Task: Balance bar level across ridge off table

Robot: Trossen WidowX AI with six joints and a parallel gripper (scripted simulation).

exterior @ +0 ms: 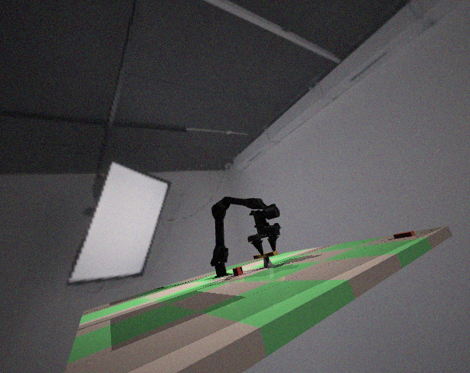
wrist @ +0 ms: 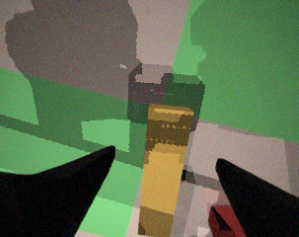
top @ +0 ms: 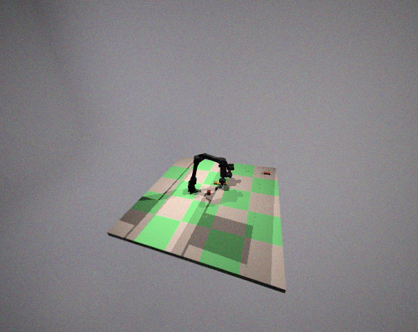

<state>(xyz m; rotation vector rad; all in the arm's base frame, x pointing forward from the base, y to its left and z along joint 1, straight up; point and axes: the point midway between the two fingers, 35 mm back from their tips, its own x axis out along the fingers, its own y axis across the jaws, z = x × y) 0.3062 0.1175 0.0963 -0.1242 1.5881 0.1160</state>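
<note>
My gripper tip is now 30 mm past the yellow bar. The rest, counted from my gripper tip: flat red block 430 mm ahead, 380 mm to the left, 50 mm below; red cube 130 mm to the right, 110 mm behind, 50 mm below.
</note>
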